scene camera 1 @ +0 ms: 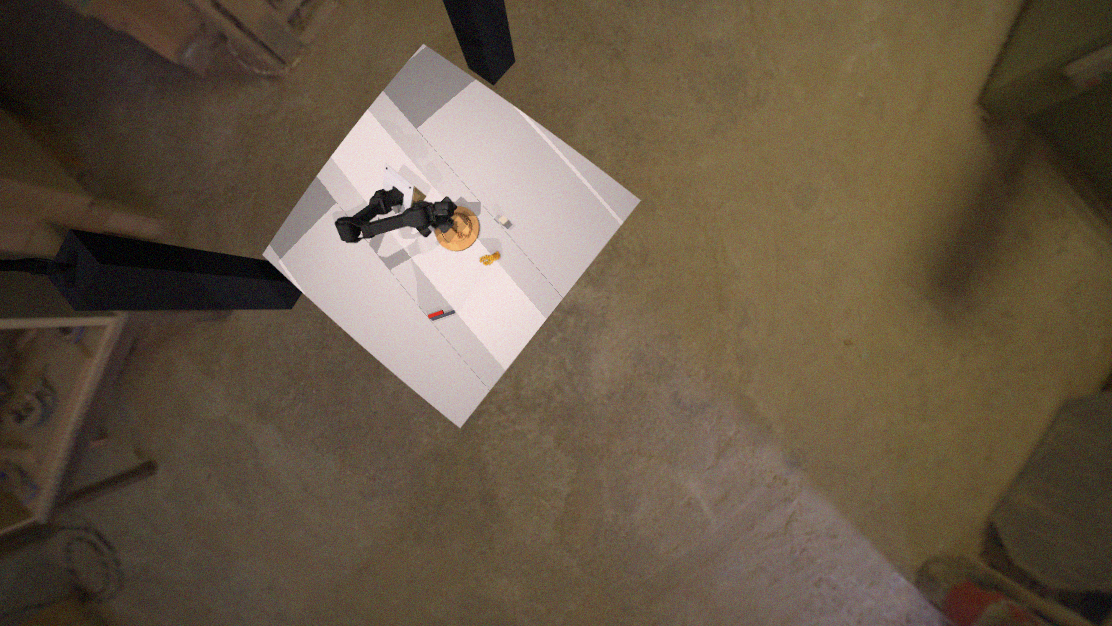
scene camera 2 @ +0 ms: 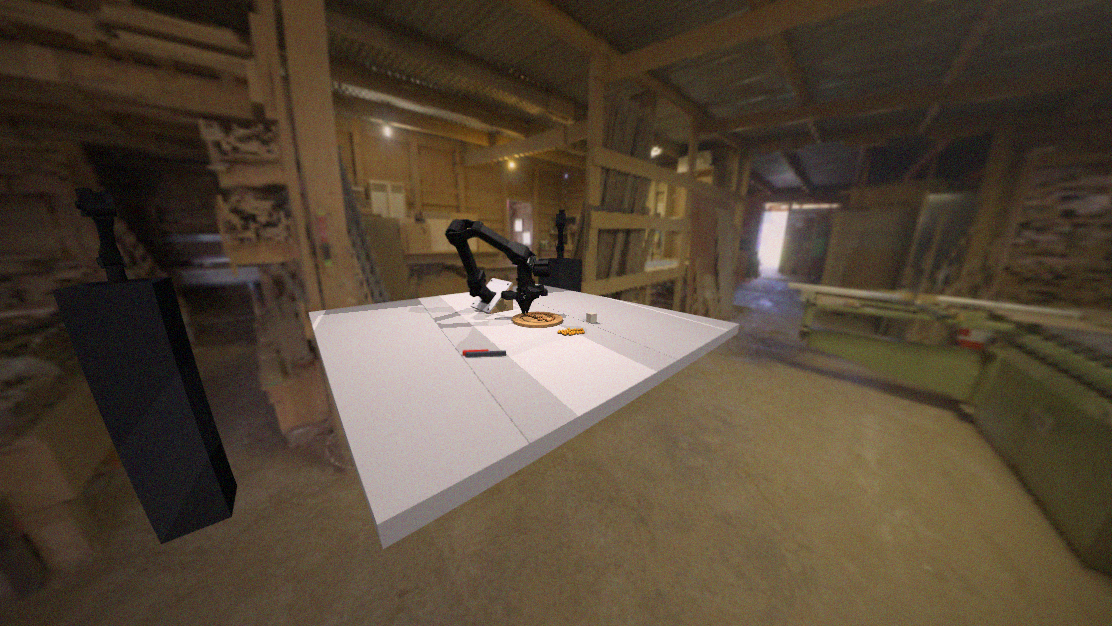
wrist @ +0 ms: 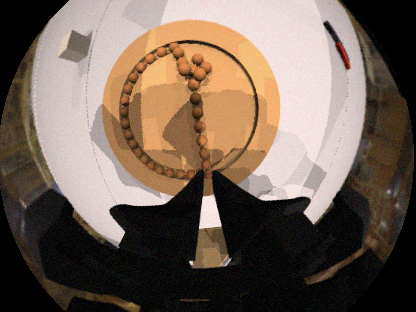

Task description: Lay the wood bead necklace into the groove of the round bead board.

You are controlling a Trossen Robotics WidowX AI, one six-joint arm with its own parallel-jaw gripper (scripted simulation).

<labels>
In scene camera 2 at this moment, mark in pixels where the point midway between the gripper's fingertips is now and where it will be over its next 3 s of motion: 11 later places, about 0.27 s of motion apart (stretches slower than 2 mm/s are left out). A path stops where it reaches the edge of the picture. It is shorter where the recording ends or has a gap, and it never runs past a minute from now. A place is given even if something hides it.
My gripper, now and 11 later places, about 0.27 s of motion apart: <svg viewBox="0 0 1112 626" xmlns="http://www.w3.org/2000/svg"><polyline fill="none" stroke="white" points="525,314 524,313 524,313 528,312 539,310 545,309 546,312 546,314 546,317 546,319 545,318 546,319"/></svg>
</labels>
